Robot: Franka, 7 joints.
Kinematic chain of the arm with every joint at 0, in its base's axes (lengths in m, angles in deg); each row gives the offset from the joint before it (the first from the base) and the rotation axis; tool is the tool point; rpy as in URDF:
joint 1: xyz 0 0 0.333 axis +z
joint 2: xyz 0 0 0 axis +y
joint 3: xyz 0 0 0.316 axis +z
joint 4: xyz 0.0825 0 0 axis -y
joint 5: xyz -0.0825 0 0.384 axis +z
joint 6: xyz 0 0 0 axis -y
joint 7: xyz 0.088 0 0 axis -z
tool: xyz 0 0 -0.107 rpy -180 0 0
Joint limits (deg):
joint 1: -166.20..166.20
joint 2: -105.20..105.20
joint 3: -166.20..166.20
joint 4: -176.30..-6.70
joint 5: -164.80..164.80
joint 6: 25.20..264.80
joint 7: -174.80..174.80
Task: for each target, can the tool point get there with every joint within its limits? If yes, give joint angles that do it. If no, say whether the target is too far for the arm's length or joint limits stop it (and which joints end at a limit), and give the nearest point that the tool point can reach.
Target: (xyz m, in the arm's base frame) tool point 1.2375 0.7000 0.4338
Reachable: no: too far | nearest point 0.7448 0.4213 0.3937 | short by 0.567 m
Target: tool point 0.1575 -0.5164 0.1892
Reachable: yes | joints -111.84 54.49 32.53 -125.00 -41.55 238.97 69.92
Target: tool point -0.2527 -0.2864 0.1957
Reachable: yes | joints -57.35 -86.15 -107.79 -153.20 -78.74 135.70 25.71
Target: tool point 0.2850 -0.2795 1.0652
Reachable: yes | joints -82.62 13.80 77.93 -30.08 96.01 173.84 22.15
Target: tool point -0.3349 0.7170 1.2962
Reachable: no: too far | nearest point -0.2305 0.4934 0.9959 | short by 0.389 m
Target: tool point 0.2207 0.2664 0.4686
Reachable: yes | joints 72.28 -35.86 -3.49 -154.55 -83.04 88.62 -14.37
